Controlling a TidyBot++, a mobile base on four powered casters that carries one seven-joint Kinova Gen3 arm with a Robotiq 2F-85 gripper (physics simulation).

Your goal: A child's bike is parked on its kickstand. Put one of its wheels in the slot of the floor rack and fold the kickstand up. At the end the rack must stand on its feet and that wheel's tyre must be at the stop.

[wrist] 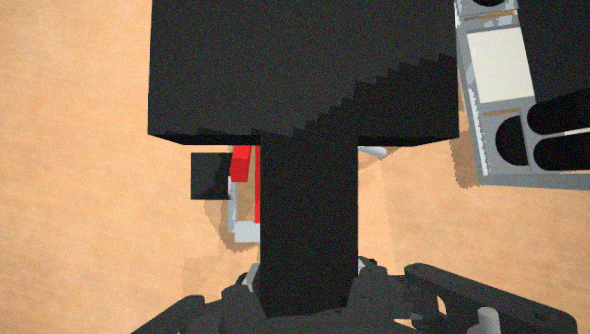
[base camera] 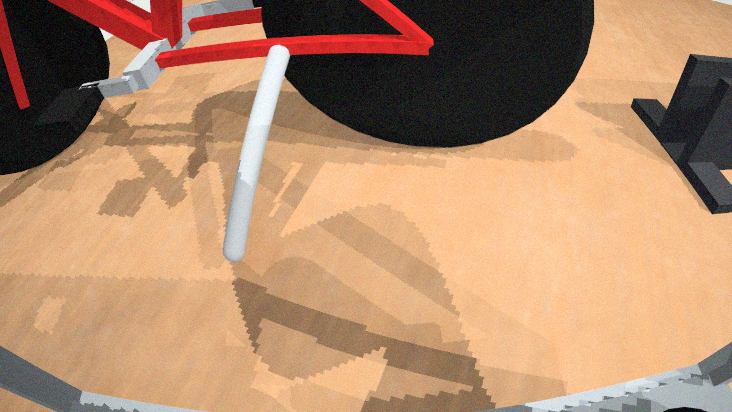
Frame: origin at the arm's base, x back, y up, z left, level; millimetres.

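Seen in the pictures: gripper, fingertip midpoint: [wrist: 304, 272].
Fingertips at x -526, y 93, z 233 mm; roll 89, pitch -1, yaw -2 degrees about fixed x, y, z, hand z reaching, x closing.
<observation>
Pixels of each thing's top centre, then the offset from my fingertips to it. "pt": a spot on its surface instead.
- dark floor rack, surface spot: [base camera: 704, 76] pt dx -3, dy -356, dz -745 mm
- black saddle, surface spot: [wrist: 305, 75] pt dx +16, dy +56, dz -99 mm
The red bike frame [base camera: 327, 45] [wrist: 240, 170] is upright. Its rear wheel [base camera: 435, 92] is left of the dark floor rack [base camera: 704, 76] and apart from it. Part of the other wheel [base camera: 30, 138] shows at the far left. The pale kickstand [base camera: 253, 148] [wrist: 374, 151] is down, slanting from the lower frame tube towards the floor; I cannot tell if its tip touches. The rack's visible feet lie on the floor; its right part is out of view. In the wrist view my gripper [wrist: 304, 272] is shut on the narrow nose of the black saddle [wrist: 305, 75], which hides much of the bike.
A black pedal [base camera: 66, 107] [wrist: 210, 175] and grey crank [base camera: 118, 87] [wrist: 247, 232] stick out at the bike's side. The robot's grey base [wrist: 530, 181] is at the right in the wrist view; its rim [base camera: 35, 373] crosses the bottom of the base view. Shadows cover parts of the wooden floor.
</observation>
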